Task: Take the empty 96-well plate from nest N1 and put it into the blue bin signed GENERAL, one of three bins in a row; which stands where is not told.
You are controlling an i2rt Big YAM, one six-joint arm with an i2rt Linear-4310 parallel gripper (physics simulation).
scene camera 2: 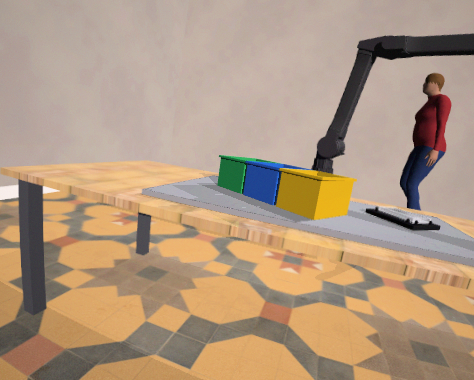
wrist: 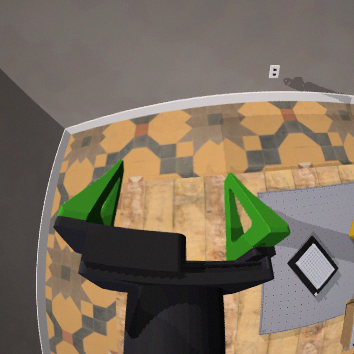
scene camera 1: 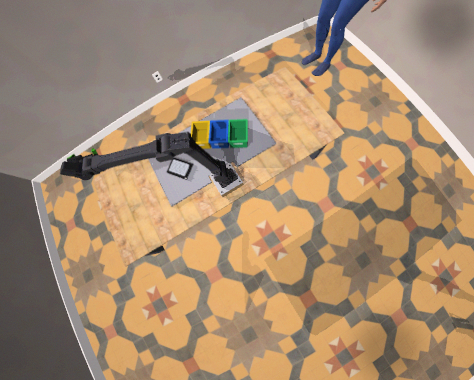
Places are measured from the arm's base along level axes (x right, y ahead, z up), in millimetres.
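Pixels of known places: gripper, fingertip midpoint: (wrist: pixel 176 170) (scene camera 1: pixel 83 151); arm's base at its link origin: (scene camera 1: pixel 226 178).
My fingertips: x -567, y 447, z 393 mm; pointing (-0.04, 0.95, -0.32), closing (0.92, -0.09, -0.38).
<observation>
Ahead of a thing's pixels: the offset from my fingertips to its top centre. "*": to the spot under its first point. Level surfaces: height alone.
The pale 96-well plate @(dz -420, dx +334, dy -174 mm) (scene camera 1: pixel 179 168) (scene camera 2: pixel 409 216) (wrist: pixel 315 266) lies flat in a black nest @(dz -424, dx +334, dy -174 mm) (scene camera 2: pixel 431 227) (wrist: pixel 292 263) on the grey mat; no nest label is readable. The blue bin @(dz -346, dx +699, dy -150 mm) (scene camera 1: pixel 219 131) (scene camera 2: pixel 261 183) stands in the middle of the row, between the yellow bin @(* dz -440, dx +597, dy -40 mm) (scene camera 1: pixel 201 134) (scene camera 2: pixel 312 200) and the green bin @(* dz -440, dx +834, dy -188 mm) (scene camera 1: pixel 239 131) (scene camera 2: pixel 231 175). Lettering on the bins is too small to read. My gripper (scene camera 1: pixel 84 153) (wrist: pixel 176 170) is open with nothing between its green fingers. It is high up, beyond the table's left end in scene camera 1, well away from the plate.
The arm's base (scene camera 1: pixel 226 181) stands by the table's long edge, and the arm reaches over the mat @(dz -448 mm) (scene camera 1: pixel 260 137) (scene camera 2: pixel 175 196) between the yellow bin and the plate in scene camera 1. A person in blue (scene camera 1: pixel 330 30) and a person in red (scene camera 2: pixel 431 122) stand beyond the table @(dz -459 mm) (scene camera 1: pixel 305 110).
</observation>
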